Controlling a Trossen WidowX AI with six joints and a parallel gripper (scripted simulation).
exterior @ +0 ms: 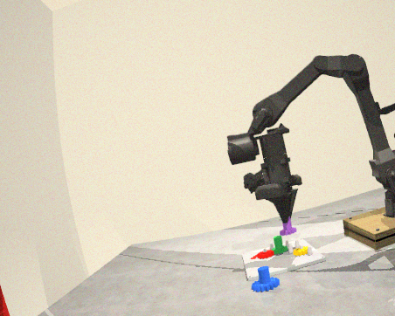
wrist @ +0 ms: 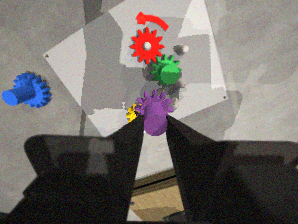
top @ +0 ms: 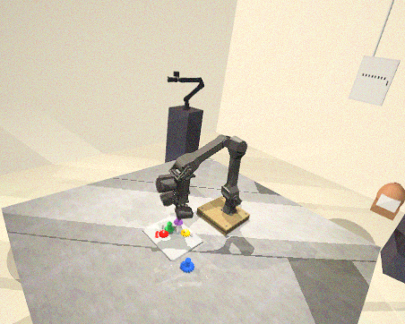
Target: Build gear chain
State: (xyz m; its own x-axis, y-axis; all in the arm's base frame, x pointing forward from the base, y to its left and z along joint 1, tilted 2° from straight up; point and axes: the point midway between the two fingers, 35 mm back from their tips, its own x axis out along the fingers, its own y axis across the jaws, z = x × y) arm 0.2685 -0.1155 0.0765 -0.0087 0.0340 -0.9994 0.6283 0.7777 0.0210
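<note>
Now: gripper tip 6 cm above the green gear, 3 cm to the left of it and 2 cm short of it. The rest, counted from my gripper tip: yellow gear 7 cm below, 3 cm to the left, 1 cm behind; then purple gear 1 cm below; then red gear 7 cm below, 6 cm ahead, 3 cm to the right.
</note>
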